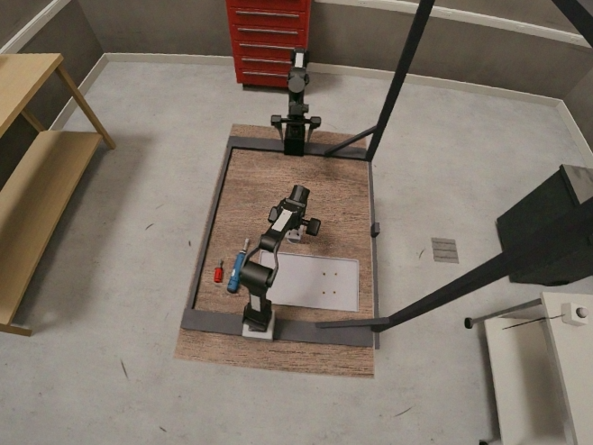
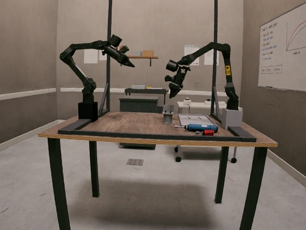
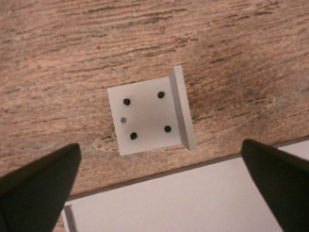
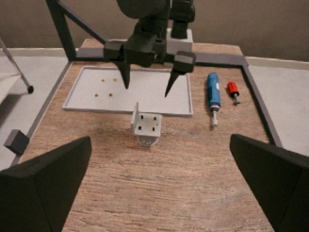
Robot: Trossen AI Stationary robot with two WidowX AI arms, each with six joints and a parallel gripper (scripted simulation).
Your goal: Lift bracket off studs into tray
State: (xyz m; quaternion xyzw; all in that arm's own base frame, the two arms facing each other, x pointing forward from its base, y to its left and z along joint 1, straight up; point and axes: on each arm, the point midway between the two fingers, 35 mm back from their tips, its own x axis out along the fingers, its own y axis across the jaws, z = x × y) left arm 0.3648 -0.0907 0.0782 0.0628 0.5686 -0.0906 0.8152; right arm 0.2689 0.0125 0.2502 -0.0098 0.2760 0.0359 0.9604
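The light grey L-shaped bracket lies 12 cm below my left hand and 3 cm to the right of it. Also, from my left hand: grey joint module (16 cm below, 3 cm to the right); tray (19 cm below, 16 cm to the left, 8 cm behind); yellow nut (20 cm to the left, 19 cm below, 15 cm behind).
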